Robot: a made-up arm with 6 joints.
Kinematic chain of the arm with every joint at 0, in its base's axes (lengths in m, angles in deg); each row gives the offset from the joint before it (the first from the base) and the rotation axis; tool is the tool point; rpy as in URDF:
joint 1: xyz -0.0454 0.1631 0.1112 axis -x
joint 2: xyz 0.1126 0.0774 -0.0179 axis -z
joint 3: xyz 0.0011 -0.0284 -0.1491 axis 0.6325 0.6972 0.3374
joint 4: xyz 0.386 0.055 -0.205 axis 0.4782 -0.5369 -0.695
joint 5: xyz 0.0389 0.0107 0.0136 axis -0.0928 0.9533 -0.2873
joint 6: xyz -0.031 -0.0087 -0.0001 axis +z
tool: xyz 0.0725 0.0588 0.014 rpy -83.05 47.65 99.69
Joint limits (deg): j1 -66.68..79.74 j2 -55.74..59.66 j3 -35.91..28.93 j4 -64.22..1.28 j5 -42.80..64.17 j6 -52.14..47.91
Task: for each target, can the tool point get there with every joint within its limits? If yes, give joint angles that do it. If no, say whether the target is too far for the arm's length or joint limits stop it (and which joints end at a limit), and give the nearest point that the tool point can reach.
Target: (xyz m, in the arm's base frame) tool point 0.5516 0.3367 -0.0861
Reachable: yes | joints -40.98 11.66 -19.39 -24.54 -26.80 -7.71
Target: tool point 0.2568 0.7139 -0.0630
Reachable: yes | joints -31.34 -17.53 22.92 -55.77 -6.18 22.27
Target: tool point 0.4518 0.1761 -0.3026
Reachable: yes | joints 16.31 20.72 14.28 -13.01 -25.88 34.46
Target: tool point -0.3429 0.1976 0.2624
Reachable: no: joint limits stop it (at a limit: joint 1, joint 2, joint 3, joint 4, joint 6) | nearest point -0.0024 0.6942 0.2965 | short by 0.603 m
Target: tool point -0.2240 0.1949 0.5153
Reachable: no: joint limits stop it (at a limit: joint 1, joint 2, joint 3, joint 4, joint 5, joint 6) | nearest point 0.1791 -0.0675 0.5066 | short by 0.481 m
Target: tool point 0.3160 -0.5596 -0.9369
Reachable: no: too far | nearest point 0.1901 -0.2261 -0.4533 | short by 0.601 m
